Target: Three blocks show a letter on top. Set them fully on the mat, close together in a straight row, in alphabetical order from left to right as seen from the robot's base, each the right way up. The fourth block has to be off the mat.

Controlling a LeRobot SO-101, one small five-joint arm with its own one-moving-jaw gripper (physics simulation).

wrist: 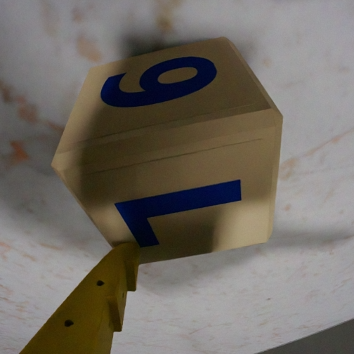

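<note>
A cream block (172, 155) fills the middle of the wrist view. Its lower, near face carries a blue L, turned so that the letter's top points right. The face above it carries a blue curved sign like a 6 or 9. My gripper (131, 250) is fully open: one yellow notched jaw shows at the lower left, and the moving jaw is out of the picture. The jaw's tip overlaps the block's lower left corner in the view; whether it touches is unclear. The mat and the other blocks do not show.
The white marbled table top (310, 200) with orange veins surrounds the block. Its edge runs across the bottom right corner, with a dark grey area (327, 341) beyond it. Shadows fall on the table around the block.
</note>
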